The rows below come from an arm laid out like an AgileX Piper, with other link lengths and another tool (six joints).
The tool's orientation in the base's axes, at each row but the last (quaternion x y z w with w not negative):
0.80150, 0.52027, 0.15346, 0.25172
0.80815, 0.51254, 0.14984, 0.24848
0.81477, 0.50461, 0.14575, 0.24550
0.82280, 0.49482, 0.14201, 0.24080
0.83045, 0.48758, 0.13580, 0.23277
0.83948, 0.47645, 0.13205, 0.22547
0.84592, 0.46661, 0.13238, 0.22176
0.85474, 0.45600, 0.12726, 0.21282
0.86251, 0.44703, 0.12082, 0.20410
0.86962, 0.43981, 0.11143, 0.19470
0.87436, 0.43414, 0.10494, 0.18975
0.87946, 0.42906, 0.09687, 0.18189
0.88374, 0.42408, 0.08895, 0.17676
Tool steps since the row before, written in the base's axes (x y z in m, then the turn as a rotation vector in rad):
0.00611, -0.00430, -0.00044, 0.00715, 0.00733, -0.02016
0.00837, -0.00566, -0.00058, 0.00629, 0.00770, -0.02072
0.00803, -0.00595, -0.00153, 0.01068, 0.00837, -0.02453
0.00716, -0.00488, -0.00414, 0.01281, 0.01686, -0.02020
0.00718, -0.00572, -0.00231, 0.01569, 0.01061, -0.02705
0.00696, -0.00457, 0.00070, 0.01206, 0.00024, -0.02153
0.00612, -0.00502, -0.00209, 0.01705, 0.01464, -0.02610
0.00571, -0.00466, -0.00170, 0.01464, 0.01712, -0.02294
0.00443, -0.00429, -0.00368, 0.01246, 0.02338, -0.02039
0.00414, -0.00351, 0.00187, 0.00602, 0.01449, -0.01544
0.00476, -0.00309, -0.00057, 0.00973, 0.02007, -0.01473
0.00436, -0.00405, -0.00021, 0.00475, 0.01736, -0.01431
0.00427, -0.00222, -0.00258, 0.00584, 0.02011, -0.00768
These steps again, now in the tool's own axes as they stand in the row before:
-0.00140, 0.00580, 0.00452, 0.00994, -0.00838, 0.01850
-0.00151, 0.00798, 0.00605, 0.00991, -0.00947, 0.01845
-0.00170, 0.00739, 0.00668, 0.01252, -0.00850, 0.02360
-0.00092, 0.00504, 0.00812, 0.02100, -0.00794, 0.01878
-0.00149, 0.00654, 0.00668, 0.01695, -0.00674, 0.02752
-0.00037, 0.00754, 0.00359, 0.00622, -0.00204, 0.02379
-0.00105, 0.00577, 0.00571, 0.02100, -0.00738, 0.02628
-0.00077, 0.00563, 0.00500, 0.02181, -0.00884, 0.02190
-0.00109, 0.00372, 0.00604, 0.02577, -0.01248, 0.01726
-0.00036, 0.00569, 0.00067, 0.01491, -0.01018, 0.01260
0.00038, 0.00489, 0.00292, 0.02161, -0.01029, 0.01190
-0.00053, 0.00534, 0.00257, 0.01642, -0.01217, 0.01053
0.00091, 0.00335, 0.00422, 0.01930, -0.01041, 0.00411

